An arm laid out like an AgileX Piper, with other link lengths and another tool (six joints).
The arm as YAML. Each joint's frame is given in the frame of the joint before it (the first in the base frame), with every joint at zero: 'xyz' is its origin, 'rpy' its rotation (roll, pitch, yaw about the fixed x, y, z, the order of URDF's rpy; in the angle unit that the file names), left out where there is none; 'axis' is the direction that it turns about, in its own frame. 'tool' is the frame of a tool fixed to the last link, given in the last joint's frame.
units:
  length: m
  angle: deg
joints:
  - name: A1
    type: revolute
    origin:
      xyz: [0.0, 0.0, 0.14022]
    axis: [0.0, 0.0, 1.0]
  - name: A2
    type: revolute
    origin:
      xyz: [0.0, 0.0, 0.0]
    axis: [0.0, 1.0, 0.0]
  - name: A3
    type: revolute
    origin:
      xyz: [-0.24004, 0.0, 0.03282]
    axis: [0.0, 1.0, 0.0]
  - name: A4
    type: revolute
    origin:
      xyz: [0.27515, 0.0, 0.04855]
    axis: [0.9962, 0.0, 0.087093]
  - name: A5
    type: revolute
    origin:
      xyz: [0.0, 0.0, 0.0]
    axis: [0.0, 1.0, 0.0]
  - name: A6
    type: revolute
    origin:
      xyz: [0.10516, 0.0, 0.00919]
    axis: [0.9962, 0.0, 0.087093]
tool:
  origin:
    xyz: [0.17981, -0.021, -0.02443]
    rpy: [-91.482, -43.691, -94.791]
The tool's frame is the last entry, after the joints.
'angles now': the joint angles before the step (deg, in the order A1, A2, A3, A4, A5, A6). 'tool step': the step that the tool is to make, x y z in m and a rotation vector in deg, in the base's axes. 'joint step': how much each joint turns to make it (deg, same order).
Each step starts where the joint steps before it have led.
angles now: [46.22 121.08 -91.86 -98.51 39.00 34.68]
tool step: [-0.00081 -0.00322 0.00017 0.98 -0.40 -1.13]
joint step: [0.22 0.22 -0.01 -0.32 1.24 1.59]
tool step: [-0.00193 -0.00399 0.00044 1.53 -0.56 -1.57]
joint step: [0.41 0.24 0.00 -0.29 1.78 2.25]
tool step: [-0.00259 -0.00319 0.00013 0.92 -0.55 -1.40]
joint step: [0.51 0.29 0.01 -0.14 1.84 1.57]
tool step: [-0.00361 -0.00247 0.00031 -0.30 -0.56 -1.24]
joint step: [0.70 0.36 -0.01 0.08 2.07 0.26]
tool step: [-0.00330 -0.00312 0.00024 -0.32 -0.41 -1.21]
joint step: [0.56 0.27 0.00 0.28 1.85 0.02]
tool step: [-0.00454 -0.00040 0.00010 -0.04 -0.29 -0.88]
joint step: [0.77 0.19 0.00 0.41 1.63 0.13]
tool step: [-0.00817 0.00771 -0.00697 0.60 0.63 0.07]
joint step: [1.42 0.39 0.13 0.99 0.90 0.59]
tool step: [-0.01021 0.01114 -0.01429 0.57 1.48 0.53]
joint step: [1.69 0.75 0.27 1.46 0.41 0.64]
